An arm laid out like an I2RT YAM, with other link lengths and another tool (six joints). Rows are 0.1 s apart.
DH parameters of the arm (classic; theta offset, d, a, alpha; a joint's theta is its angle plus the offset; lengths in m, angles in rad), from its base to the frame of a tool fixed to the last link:
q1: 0 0.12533 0.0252 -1.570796
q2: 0 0 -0.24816 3.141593
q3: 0.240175 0 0.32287 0
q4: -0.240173 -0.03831 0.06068 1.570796
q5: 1.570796 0.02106 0 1.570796
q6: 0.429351 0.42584 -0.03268 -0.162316
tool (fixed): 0 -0.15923 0 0
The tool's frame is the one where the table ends.
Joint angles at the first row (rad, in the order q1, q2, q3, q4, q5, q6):
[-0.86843 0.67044 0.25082 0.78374 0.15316 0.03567]
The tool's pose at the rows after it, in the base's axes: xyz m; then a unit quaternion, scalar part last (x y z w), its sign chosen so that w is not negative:
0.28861, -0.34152, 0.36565, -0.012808, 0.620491, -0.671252, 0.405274
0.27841, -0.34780, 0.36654, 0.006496, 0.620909, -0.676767, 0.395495
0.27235, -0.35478, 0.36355, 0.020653, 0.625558, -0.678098, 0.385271
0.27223, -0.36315, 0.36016, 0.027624, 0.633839, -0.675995, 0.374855
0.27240, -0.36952, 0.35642, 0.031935, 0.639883, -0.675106, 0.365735
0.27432, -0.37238, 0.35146, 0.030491, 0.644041, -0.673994, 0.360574
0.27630, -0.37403, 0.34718, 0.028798, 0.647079, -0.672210, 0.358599
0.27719, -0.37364, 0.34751, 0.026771, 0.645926, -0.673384, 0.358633
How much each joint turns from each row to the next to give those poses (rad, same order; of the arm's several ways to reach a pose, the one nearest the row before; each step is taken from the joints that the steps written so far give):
[0.00002 -0.00115 0.02136 -0.00649 0.05648 0.00037]
[-0.00002 0.00111 0.00379 -0.00077 0.04461 -0.00037]
[0.00000 0.01342 0.00766 -0.00454 0.03472 -0.00038]
[0.00001 0.03356 0.02366 -0.01069 0.02137 -0.00268]
[0.00001 0.02900 0.01565 -0.00154 0.01603 -0.00534]
[-0.00001 0.01903 0.00264 0.00609 0.00228 -0.00610]
[-0.00003 0.01376 0.00003 0.00572 -0.00155 -0.00152]
[0.00001 0.00418 -0.00042 0.00803 -0.00305 -0.00382]

